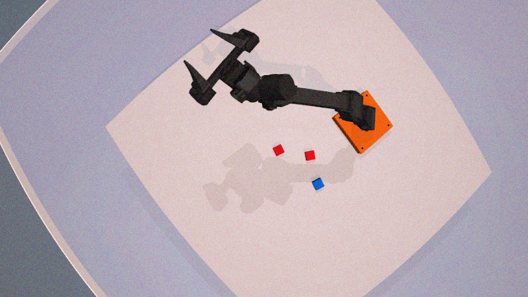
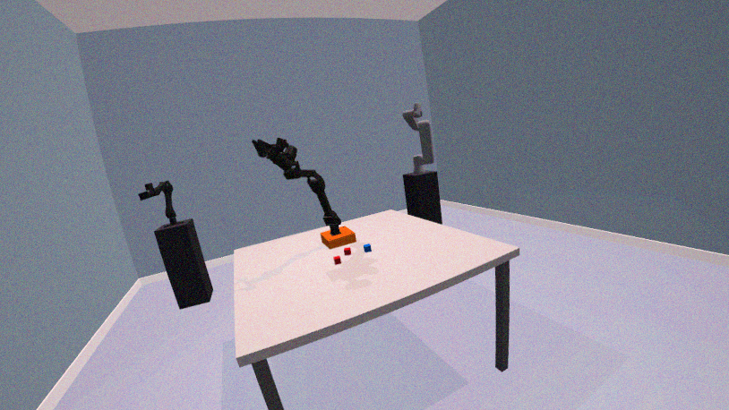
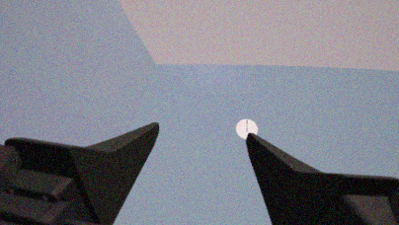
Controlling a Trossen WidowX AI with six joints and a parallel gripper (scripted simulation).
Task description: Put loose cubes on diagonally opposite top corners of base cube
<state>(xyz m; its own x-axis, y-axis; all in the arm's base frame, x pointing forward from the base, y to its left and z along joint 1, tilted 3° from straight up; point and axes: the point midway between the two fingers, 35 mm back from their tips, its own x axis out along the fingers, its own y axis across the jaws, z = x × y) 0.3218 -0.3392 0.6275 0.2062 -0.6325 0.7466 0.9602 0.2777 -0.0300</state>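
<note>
My gripper tip is now 670 mm above the blue cube, 470 mm to the right of it and 80 mm past it.
</note>
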